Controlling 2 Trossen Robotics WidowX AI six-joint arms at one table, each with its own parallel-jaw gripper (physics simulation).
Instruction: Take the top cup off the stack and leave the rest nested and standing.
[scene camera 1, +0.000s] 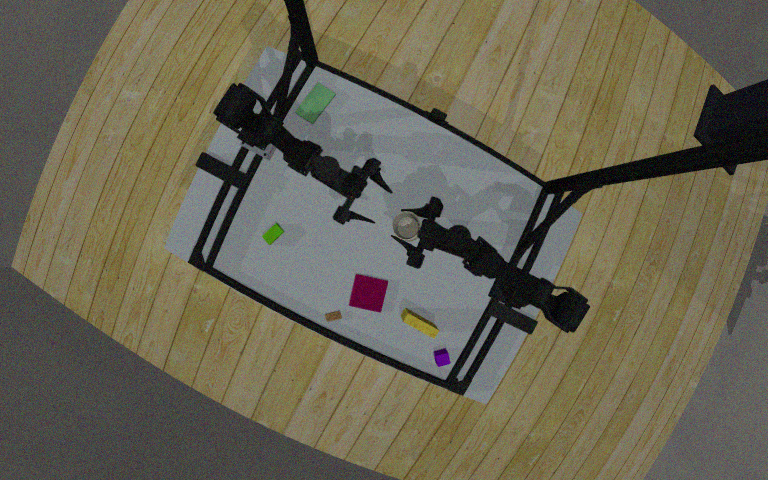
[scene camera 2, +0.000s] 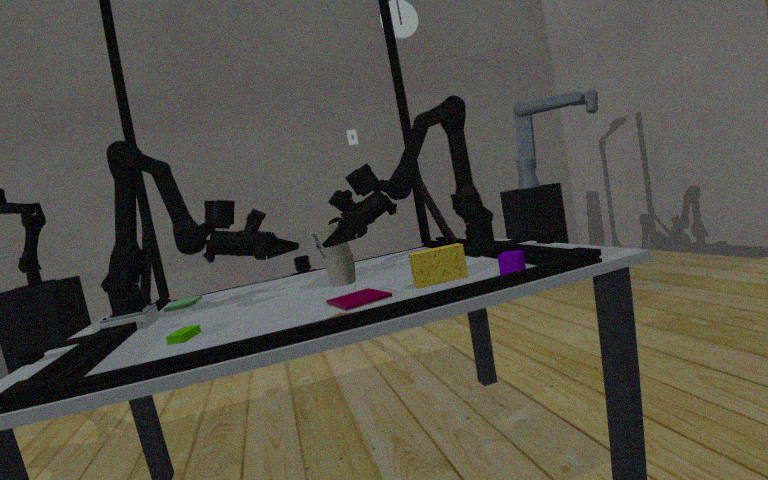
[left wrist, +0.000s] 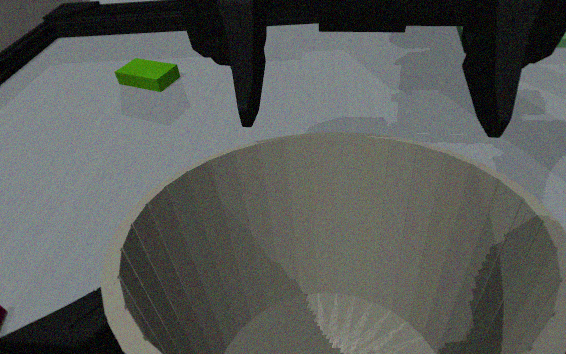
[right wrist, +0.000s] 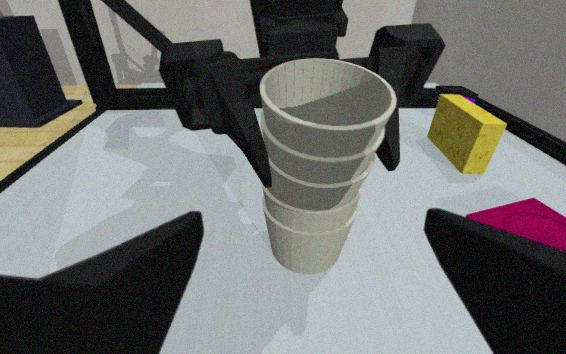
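Where they show: left gripper, fingertip midpoint: (scene camera 1: 396, 223) (scene camera 2: 320, 246) (left wrist: 313, 253) (right wrist: 332, 175); right gripper, fingertip midpoint: (scene camera 1: 383, 207) (scene camera 2: 298, 245) (left wrist: 366, 125) (right wrist: 313, 220); left arm's base, link origin: (scene camera 1: 509, 288) (scene camera 2: 481, 244); right arm's base, link origin: (scene camera 2: 129, 312).
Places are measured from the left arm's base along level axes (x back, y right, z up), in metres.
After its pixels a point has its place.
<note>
A stack of several nested beige cups (scene camera 1: 406, 226) @[y 0.036, x -0.395, z 0.075 m] (scene camera 2: 340, 268) @[y 0.000, x -0.391, z 0.022 m] (left wrist: 325, 200) @[y 0.036, x -0.429, z 0.099 m] (right wrist: 307, 250) @[y 0.042, x -0.418, z 0.012 m] stands near the table's middle. In the right wrist view the top cup's rim is widest, and the lower two cups sit slightly left of the upper ones. My left gripper (scene camera 1: 397, 223) @[y 0.033, x -0.424, z 0.081 m] (scene camera 2: 321, 242) @[y 0.033, x -0.424, z 0.081 m] (right wrist: 332, 175) @[y 0.033, x -0.424, z 0.081 m] is shut on the upper cups, one finger on each side, tips below the top rim. Where its inner pads touch is partly hidden. My right gripper (scene camera 1: 382, 207) @[y 0.054, x -0.472, z 0.092 m] (scene camera 2: 297, 246) @[y 0.054, x -0.472, z 0.092 m] (left wrist: 366, 125) @[y 0.054, x -0.472, z 0.092 m] (right wrist: 313, 220) @[y 0.054, x -0.472, z 0.092 m] is open and empty, facing the stack from the left, apart from it.
A magenta square (scene camera 1: 368, 293) @[y -0.188, x -0.405, z -0.014 m] (scene camera 2: 359, 298) @[y -0.206, x -0.407, z -0.013 m], yellow block (scene camera 1: 419, 323) @[y -0.201, x -0.240, z 0.049 m] (scene camera 2: 438, 266) @[y -0.220, x -0.237, z 0.014 m], purple cube (scene camera 1: 441, 357) @[y -0.282, x -0.117, z 0.018 m] and small tan block (scene camera 1: 333, 315) @[y -0.295, x -0.474, z -0.014 m] lie toward the front. A bright green block (scene camera 1: 272, 233) @[y -0.142, x -0.741, z -0.006 m] (left wrist: 147, 75) @[y -0.136, x -0.723, z -0.006 m] lies left, a pale green one (scene camera 1: 316, 102) @[y 0.277, x -0.793, z -0.012 m] back left. A black frame (scene camera 1: 317, 322) @[y -0.343, x -0.508, z -0.014 m] borders the table.
</note>
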